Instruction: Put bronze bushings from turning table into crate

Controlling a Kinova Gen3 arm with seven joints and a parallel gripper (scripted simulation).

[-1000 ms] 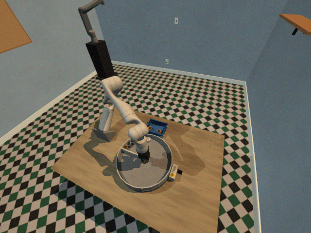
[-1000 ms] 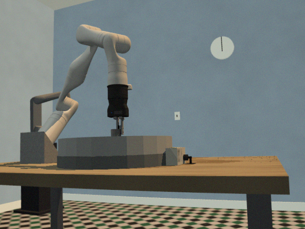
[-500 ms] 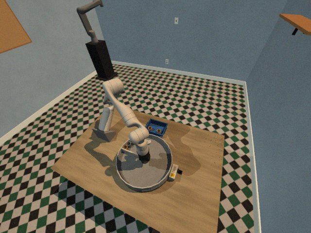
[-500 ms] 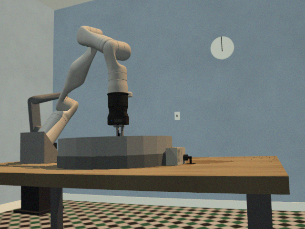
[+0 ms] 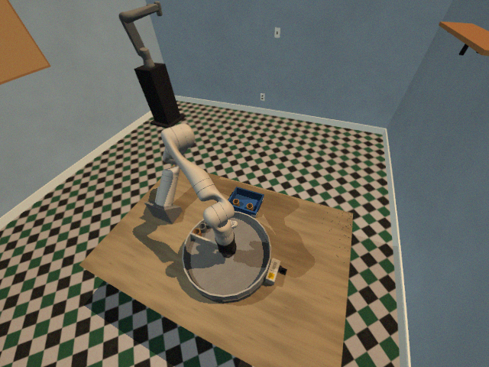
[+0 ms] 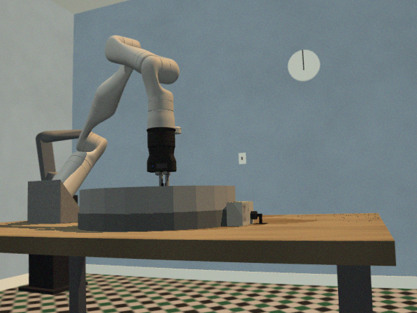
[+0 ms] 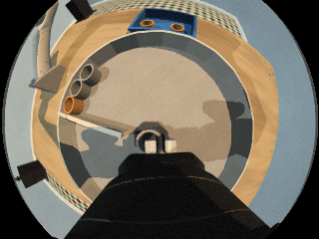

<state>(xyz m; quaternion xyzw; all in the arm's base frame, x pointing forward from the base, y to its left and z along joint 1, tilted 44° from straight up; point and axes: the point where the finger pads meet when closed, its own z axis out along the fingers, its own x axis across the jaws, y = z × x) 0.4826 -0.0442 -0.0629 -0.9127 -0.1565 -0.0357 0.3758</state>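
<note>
Right now the grey turning table is 10 mm behind my hand and 40 mm below it. Also, from my hand: blue crate: 80 mm behind, 330 mm to the left, 70 mm below.
</note>
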